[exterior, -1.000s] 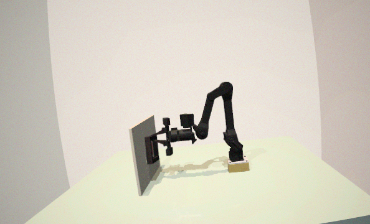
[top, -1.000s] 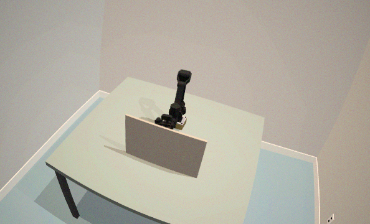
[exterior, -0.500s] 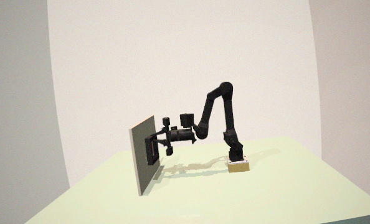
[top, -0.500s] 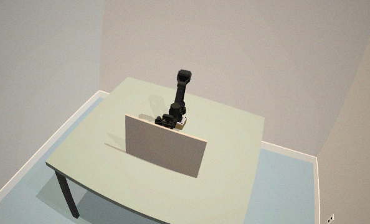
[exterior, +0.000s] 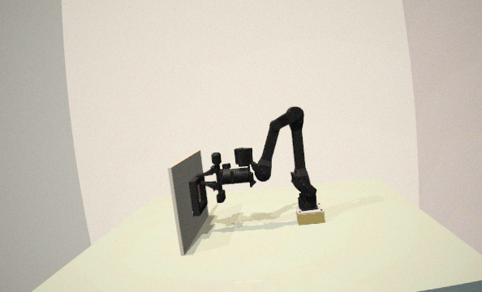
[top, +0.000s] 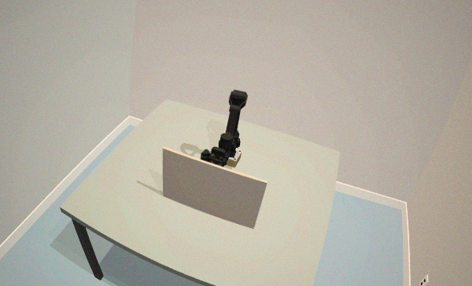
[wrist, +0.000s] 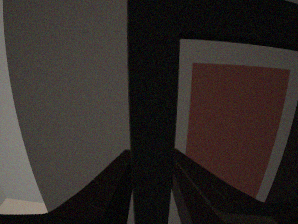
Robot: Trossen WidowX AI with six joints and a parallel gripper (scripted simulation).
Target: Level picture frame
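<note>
Right now my gripper tip is 5 cm above the picture frame and 1 cm short of it. The rest, counted from my gripper tip: beige wall panel (6 cm below, 2 cm ahead, 1 cm to the left).
</note>
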